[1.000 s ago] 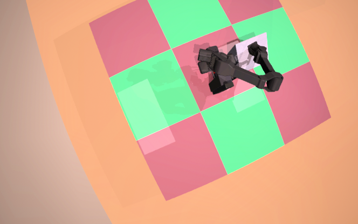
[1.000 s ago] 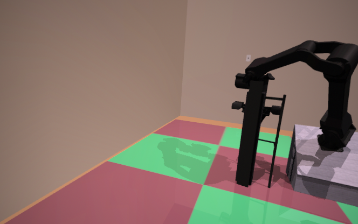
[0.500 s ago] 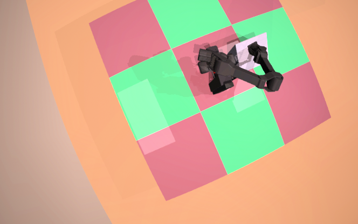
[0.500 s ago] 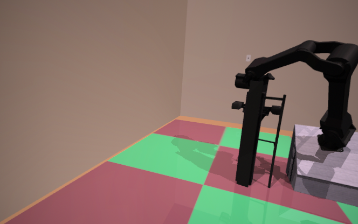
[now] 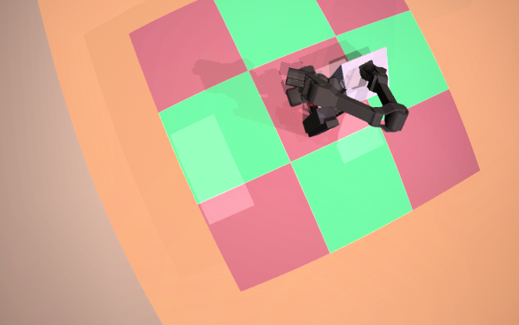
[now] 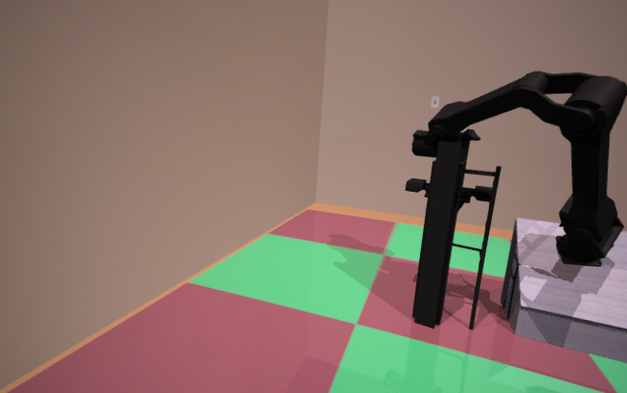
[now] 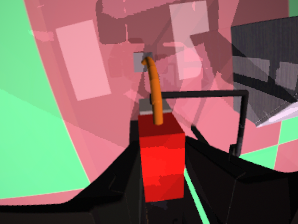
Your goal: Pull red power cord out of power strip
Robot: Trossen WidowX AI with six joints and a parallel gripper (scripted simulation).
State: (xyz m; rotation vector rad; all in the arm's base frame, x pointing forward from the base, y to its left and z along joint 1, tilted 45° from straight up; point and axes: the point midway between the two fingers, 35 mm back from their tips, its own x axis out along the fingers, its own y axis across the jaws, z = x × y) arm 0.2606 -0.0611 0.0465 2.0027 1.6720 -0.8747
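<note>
The red plug lies 30 mm to the left of my gripper tip. From my gripper tip the other things lie so: black upright column (30 mm ahead, 120 mm to the left).
</note>
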